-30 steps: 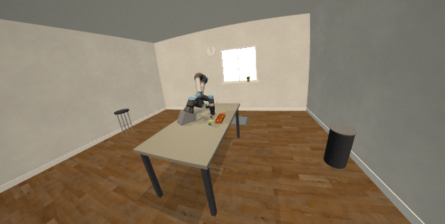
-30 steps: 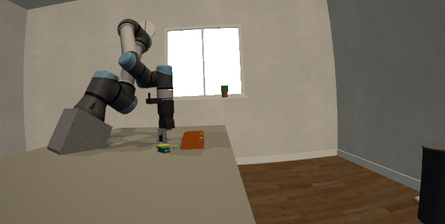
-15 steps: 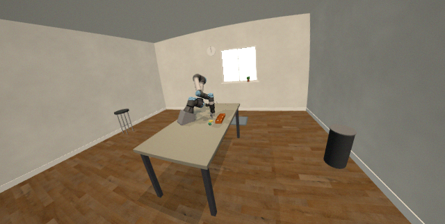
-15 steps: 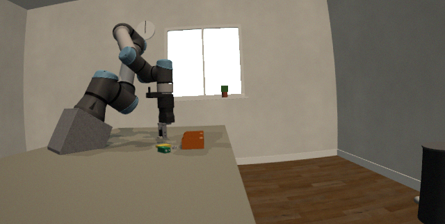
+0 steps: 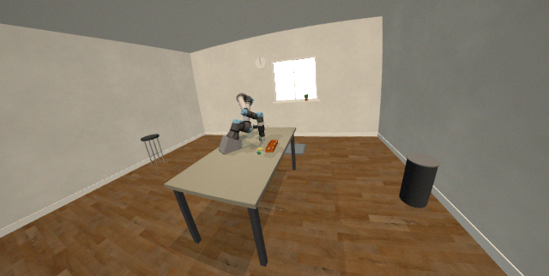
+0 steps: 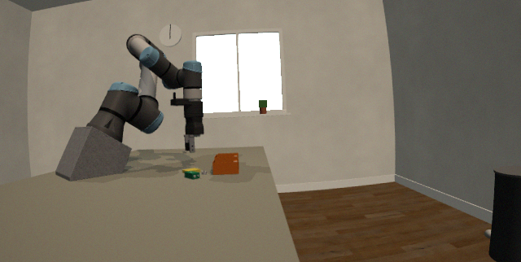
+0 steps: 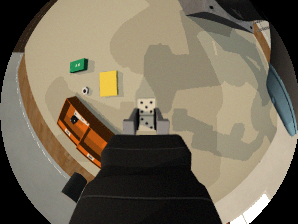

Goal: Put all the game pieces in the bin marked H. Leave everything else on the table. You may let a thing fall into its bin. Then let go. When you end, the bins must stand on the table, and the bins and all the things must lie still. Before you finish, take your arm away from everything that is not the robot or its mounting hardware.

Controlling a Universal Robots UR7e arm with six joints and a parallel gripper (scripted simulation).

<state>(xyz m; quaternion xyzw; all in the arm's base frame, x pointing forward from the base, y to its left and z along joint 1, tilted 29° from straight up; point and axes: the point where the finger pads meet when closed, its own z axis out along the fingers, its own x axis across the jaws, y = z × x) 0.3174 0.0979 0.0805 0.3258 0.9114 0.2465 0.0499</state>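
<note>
My gripper is now 160 mm short of the dark piece, 90 mm to the left of it and 60 mm above it. Round my hand: yellow flat piece 90 mm to the right, 70 mm below, 30 mm ahead; then orange bin 140 mm ahead, 60 mm below; then grey thing 120 mm to the right, 90 mm ahead, 70 mm below.
</note>
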